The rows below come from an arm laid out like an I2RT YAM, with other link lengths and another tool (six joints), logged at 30 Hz.
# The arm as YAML. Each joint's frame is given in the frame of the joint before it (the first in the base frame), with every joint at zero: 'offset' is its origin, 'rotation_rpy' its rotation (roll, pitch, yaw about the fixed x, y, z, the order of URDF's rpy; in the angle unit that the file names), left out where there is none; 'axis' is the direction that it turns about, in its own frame. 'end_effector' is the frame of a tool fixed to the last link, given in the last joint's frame.
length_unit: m
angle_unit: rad
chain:
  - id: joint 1
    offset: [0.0, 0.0, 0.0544]
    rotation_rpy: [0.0, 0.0, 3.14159]
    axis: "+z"
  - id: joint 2
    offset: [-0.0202, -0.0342, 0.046]
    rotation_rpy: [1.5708, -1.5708, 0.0]
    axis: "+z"
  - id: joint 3
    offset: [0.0, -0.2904, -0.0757]
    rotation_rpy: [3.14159, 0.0, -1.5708]
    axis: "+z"
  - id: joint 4
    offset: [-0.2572, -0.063, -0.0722]
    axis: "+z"
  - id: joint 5
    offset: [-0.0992, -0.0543, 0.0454]
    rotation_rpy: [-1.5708, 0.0, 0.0]
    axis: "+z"
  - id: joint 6
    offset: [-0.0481, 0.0, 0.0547]
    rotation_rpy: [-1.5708, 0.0, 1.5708]
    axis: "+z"
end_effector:
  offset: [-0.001, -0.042, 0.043]
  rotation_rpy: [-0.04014, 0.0, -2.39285]
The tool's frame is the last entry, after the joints.
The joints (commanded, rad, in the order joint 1, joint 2, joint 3, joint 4, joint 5, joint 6), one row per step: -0.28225 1.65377 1.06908 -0.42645 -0.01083 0.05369; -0.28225 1.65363 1.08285 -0.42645 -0.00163 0.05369; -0.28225 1.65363 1.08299 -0.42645 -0.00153 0.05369; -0.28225 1.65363 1.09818 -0.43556 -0.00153 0.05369; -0.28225 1.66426 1.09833 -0.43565 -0.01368 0.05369; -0.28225 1.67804 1.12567 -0.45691 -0.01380 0.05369; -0.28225 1.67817 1.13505 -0.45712 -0.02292 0.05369; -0.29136 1.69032 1.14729 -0.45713 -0.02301 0.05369; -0.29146 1.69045 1.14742 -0.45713 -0.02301 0.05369; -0.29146 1.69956 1.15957 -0.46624 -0.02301 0.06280; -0.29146 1.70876 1.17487 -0.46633 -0.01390 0.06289; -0.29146 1.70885 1.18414 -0.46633 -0.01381 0.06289; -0.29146 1.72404 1.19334 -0.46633 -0.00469 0.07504; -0.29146 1.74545 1.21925 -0.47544 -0.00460 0.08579; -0.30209 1.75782 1.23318 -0.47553 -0.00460 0.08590; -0.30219 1.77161 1.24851 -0.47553 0.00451 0.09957; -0.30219 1.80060 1.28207 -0.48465 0.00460 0.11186; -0.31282 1.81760 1.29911 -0.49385 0.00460 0.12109
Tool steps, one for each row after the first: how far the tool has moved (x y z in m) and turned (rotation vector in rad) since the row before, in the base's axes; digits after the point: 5 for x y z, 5 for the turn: 0.00336 -0.00185 0.00439 -0.01133 -0.01120 -0.00494; 0.00003 -0.00002 0.00004 -0.00012 -0.00011 -0.00005; 0.00229 -0.00066 0.00423 -0.00169 -0.00584 0.00000; 0.00055 0.00099 -0.00360 0.01274 0.00731 0.00660; 0.00355 -0.00102 0.00250 0.00224 0.00737 0.00006; 0.00256 0.00012 0.00295 0.00488 -0.01083 0.00489; 0.00233 -0.00422 -0.00037 0.00005 -0.00010 -0.00906; 0.00002 -0.00005 0.00000 0.00000 0.00000 -0.00010; 0.00179 -0.00014 0.00005 0.00649 0.00461 -0.00768; 0.00382 -0.00201 0.00156 -0.00904 -0.00356 -0.00497; 0.00229 -0.00070 0.00295 -0.00271 -0.00877 -0.00005; 0.00264 -0.00113 -0.00257 0.00078 0.00614 -0.01516; 0.00554 -0.00120 -0.00017 0.00684 0.00281 -0.00909; 0.00241 -0.00511 -0.00015 -0.00037 -0.00142 -0.01072; 0.00409 -0.00158 -0.00028 -0.00072 -0.00139 -0.01653; 0.00756 -0.00183 -0.00092 0.00760 0.00234 -0.01040; 0.00169 -0.00470 -0.00174 0.00746 0.00720 -0.01844
